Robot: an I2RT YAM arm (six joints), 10 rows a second.
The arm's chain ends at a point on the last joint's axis. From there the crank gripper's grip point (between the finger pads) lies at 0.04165 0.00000 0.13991 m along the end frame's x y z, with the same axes.
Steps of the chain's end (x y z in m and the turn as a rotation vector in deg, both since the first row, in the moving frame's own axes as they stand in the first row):
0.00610, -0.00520, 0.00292, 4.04, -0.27, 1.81
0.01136, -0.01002, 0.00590, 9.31, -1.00, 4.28
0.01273, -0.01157, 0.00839, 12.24, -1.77, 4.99
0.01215, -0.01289, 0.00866, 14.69, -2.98, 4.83
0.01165, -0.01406, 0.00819, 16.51, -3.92, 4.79
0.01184, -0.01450, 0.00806, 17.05, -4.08, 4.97
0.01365, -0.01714, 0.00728, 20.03, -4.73, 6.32
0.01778, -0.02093, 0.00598, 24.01, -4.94, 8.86
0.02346, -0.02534, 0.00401, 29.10, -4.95, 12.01
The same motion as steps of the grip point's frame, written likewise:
0.00558, -0.01376, 0.00281, 4.04, -0.27, 1.81
0.00966, -0.02969, 0.00501, 9.31, -1.00, 4.28
0.00957, -0.03792, 0.00681, 12.24, -1.77, 4.99
0.00626, -0.04543, 0.00649, 14.69, -2.98, 4.83
0.00366, -0.05112, 0.00540, 16.51, -3.92, 4.79
0.00357, -0.05275, 0.00501, 17.05, -4.08, 4.97
0.00465, -0.06164, 0.00251, 20.03, -4.73, 6.32
0.00994, -0.07299, -0.00181, 24.01, -4.94, 8.86
0.01820, -0.08663, -0.00851, 29.10, -4.95, 12.01

